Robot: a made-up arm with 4 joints. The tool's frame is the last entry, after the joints.
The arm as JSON. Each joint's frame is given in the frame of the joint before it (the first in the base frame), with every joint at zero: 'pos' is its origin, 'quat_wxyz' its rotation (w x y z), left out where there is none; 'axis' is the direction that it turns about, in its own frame. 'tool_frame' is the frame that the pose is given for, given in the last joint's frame.
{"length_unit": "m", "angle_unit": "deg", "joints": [
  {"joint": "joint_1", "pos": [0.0, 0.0, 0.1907], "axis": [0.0, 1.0, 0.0]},
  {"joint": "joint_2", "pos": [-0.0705, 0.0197, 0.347], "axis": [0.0, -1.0, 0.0]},
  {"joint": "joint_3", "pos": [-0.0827, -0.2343, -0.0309], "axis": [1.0, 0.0, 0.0]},
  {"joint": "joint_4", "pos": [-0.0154, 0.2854, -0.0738], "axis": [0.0, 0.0, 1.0]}
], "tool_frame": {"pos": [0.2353, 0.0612, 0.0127]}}
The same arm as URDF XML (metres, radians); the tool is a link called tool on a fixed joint. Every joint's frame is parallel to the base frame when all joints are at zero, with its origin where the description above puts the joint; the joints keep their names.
<robot name="arm">
  <joint name="tool_joint" type="fixed">
    <parent link="link4"/>
    <child link="tool"/>
    <origin xyz="0.2353 0.0612 0.0127" rpy="0 0 0"/>
  </joint>
  <joint name="joint_4" type="continuous">
    <parent link="link3"/>
    <child link="link4"/>
    <origin xyz="-0.0154 0.2854 -0.0738" rpy="0 0 0"/>
    <axis xyz="0 0 1"/>
  </joint>
  <joint name="joint_3" type="continuous">
    <parent link="link2"/>
    <child link="link3"/>
    <origin xyz="-0.0827 -0.2343 -0.0309" rpy="0 0 0"/>
    <axis xyz="1 0 0"/>
  </joint>
  <joint name="joint_2" type="continuous">
    <parent link="link1"/>
    <child link="link2"/>
    <origin xyz="-0.0705 0.0197 0.347" rpy="0 0 0"/>
    <axis xyz="0 -1 0"/>
  </joint>
  <joint name="joint_1" type="continuous">
    <parent link="base"/>
    <child link="link1"/>
    <origin xyz="0 0 0.1907" rpy="0 0 0"/>
    <axis xyz="0 1 0"/>
  </joint>
  <link name="base"/>
  <link name="link1"/>
  <link name="link2"/>
  <link name="link3"/>
  <link name="link4"/>
  <link name="tool"/>
</robot>

